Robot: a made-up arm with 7 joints. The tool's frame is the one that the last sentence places. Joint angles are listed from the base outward.
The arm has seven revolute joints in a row. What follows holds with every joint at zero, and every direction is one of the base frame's. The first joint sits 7.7 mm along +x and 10.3 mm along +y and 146.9 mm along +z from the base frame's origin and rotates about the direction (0.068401, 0.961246, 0.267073), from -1.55 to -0.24 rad. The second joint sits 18.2 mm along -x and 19.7 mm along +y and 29 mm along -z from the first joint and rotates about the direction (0.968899, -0.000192, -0.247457), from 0.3 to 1.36 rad. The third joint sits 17.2 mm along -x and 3.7 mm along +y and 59.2 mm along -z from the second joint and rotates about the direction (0.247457, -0.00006, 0.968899), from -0.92 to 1.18 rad. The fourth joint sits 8.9 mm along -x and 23.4 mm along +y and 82 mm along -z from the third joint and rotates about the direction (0.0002, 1, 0.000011), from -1 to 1.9 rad. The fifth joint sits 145.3 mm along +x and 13.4 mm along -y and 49.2 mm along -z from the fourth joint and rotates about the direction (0.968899, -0.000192, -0.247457), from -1.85 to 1.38 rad. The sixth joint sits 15.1 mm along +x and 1.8 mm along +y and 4.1 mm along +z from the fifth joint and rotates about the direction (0.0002, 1, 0.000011), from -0.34 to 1.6 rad. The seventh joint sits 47.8 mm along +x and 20.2 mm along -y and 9 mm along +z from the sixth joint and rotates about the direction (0.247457, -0.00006, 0.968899), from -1.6 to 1.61 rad. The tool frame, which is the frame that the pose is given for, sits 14.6 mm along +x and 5.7 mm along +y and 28 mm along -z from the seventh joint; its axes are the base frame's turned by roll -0.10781, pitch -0.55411 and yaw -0.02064 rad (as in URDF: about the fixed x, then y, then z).
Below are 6 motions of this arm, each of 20 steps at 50 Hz.
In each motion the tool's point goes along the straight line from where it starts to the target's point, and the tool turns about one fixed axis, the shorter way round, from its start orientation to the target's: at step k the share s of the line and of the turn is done. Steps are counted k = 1, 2, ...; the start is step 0. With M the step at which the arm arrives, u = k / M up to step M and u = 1 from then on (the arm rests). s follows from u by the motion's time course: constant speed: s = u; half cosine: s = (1 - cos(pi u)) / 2; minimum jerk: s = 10 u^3 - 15 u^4 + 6 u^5.
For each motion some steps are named. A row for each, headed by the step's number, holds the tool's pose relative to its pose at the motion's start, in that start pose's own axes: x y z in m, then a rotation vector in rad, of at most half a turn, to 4 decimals.
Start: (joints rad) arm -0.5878 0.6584 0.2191 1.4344 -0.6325 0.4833 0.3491
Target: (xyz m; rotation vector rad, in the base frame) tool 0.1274 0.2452 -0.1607 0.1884 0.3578 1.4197
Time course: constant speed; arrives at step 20
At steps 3, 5, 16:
3: 0.0002 0.0032 -0.0016 -0.0118 -0.0155 0.0643
5: 0.0003 0.0054 -0.0027 -0.0196 -0.0259 0.1072
16: 0.0009 0.0172 -0.0088 -0.0627 -0.0827 0.3429

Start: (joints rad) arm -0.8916 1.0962 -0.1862 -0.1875 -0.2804 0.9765 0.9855
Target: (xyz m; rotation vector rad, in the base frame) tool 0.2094 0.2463 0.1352 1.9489 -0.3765 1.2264
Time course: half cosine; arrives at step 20
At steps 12, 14, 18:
12: -0.0352 0.0541 -0.0871 0.6588 0.1325 0.0034
14: -0.0427 0.0656 -0.1056 0.7991 0.1607 0.0042
18: -0.0525 0.0806 -0.1298 0.9819 0.1975 0.0051

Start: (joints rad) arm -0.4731 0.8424 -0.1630 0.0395 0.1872 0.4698 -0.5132
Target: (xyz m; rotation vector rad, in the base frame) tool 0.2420 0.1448 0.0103 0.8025 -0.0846 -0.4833
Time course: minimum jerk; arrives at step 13
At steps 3, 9, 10, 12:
3: -0.0039 0.0005 0.0002 0.0136 0.0170 0.0152
9: -0.0387 0.0048 0.0016 0.1332 0.1668 0.1489
10: -0.0429 0.0053 0.0018 0.1476 0.1848 0.1649
12: -0.0466 0.0058 0.0019 0.1605 0.2010 0.1794

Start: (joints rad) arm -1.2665 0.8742 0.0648 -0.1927 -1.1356 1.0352 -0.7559
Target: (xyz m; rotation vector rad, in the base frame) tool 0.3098 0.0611 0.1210 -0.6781 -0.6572 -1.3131
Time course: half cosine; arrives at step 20
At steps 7, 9, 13, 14, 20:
7: -0.0307 0.0203 -0.0181 -0.0190 -0.0264 0.0222
9: -0.0474 0.0313 -0.0279 -0.0293 -0.0408 0.0342
13: -0.0817 0.0540 -0.0482 -0.0505 -0.0703 0.0590
14: -0.0892 0.0590 -0.0526 -0.0551 -0.0768 0.0644
20: -0.1123 0.0743 -0.0662 -0.0694 -0.0967 0.0812

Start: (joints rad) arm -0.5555 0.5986 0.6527 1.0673 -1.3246 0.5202 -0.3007
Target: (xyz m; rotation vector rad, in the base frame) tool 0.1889 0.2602 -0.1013 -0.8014 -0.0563 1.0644
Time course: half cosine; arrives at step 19
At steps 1, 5, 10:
1: 0.0000 0.0001 0.0002 0.0040 0.0006 0.0016
5: 0.0002 0.0027 0.0046 0.0940 0.0143 0.0388
10: 0.0006 0.0089 0.0154 0.3152 0.0479 0.1302

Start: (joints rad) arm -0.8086 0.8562 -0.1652 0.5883 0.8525 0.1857 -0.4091
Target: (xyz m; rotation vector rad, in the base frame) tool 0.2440 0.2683 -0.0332 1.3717 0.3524 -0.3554
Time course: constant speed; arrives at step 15
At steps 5, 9, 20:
5: -0.0283 -0.0260 -0.0221 -0.0207 0.1457 0.0015
9: -0.0509 -0.0469 -0.0397 -0.0373 0.2623 0.0027
20: -0.0848 -0.0781 -0.0662 -0.0621 0.4372 0.0044

